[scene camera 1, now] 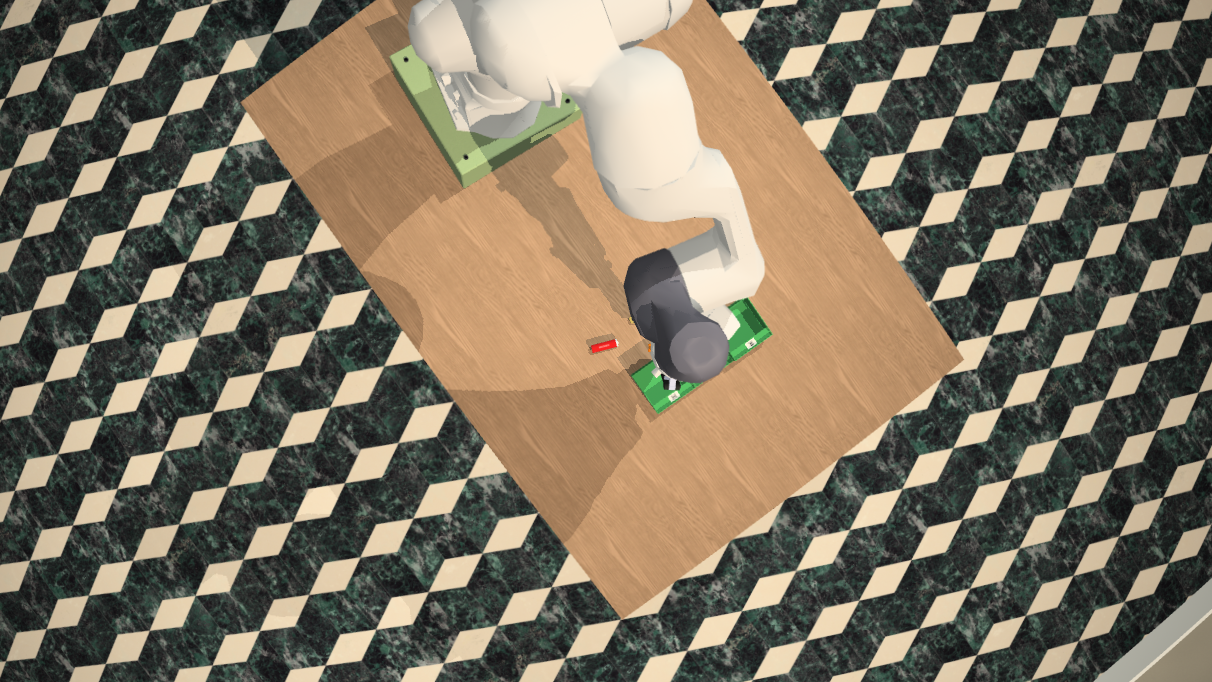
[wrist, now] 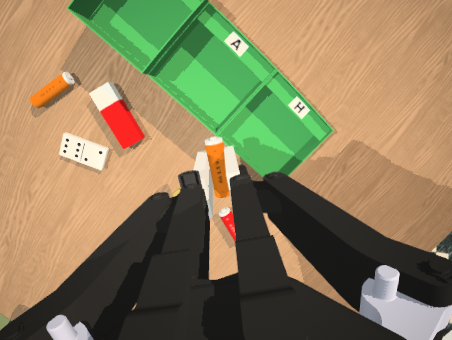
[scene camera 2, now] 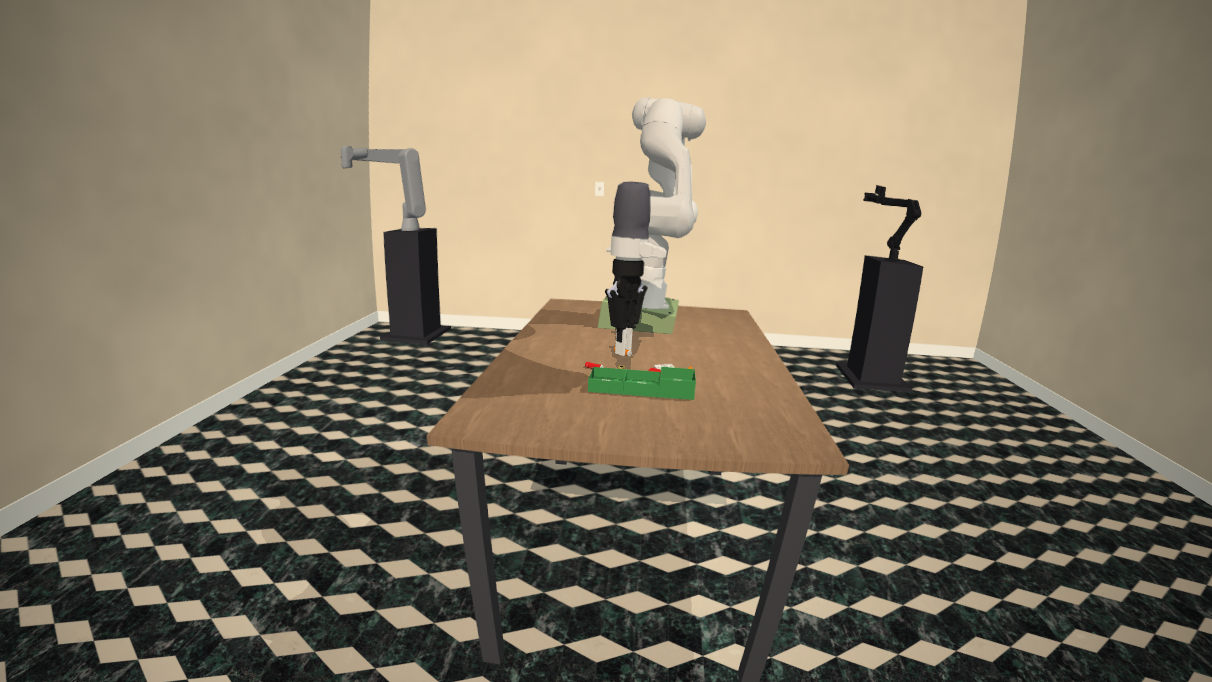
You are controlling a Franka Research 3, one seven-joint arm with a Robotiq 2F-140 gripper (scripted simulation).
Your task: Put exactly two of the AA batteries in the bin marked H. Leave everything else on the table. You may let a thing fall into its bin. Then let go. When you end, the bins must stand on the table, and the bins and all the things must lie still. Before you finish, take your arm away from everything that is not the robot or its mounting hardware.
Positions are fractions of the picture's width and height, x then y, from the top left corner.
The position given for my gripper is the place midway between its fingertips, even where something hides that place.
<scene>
I see my gripper (scene camera 2: 0.51, 0.52), a bin row (scene camera 1: 0.62, 0.48) and a red-and-white cylinder (wrist: 0.24, 0.29).
The bin row is seen too in the wrist view (wrist: 0.62, 0.38) and in scene camera 2 (scene camera 2: 0.56, 0.56). My gripper is seen too in the wrist view (wrist: 0.48, 0.48).
</scene>
